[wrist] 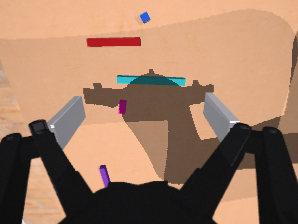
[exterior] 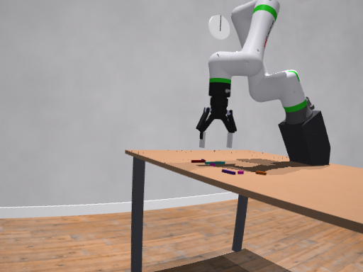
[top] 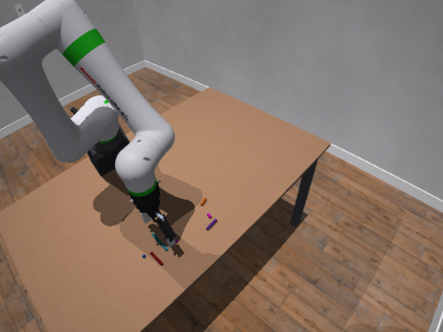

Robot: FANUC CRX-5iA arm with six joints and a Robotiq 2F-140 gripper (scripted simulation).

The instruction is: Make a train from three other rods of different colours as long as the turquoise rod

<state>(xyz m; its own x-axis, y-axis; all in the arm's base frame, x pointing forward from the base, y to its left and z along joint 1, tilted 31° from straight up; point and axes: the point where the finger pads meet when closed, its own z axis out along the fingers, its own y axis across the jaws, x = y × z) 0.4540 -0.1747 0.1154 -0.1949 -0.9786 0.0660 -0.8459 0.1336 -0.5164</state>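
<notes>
Right now my hand is 9 cm to the left of the blue rod, 8 cm above it and 2 cm past it. The rest, counted from my hand: purple rod (16 cm to the left, 12 cm ahead, 8 cm below); then red rod (8 cm below, 7 cm to the right, 2 cm ahead); then turquoise rod (8 cm below, 1 cm to the right, 1 cm behind).
</notes>
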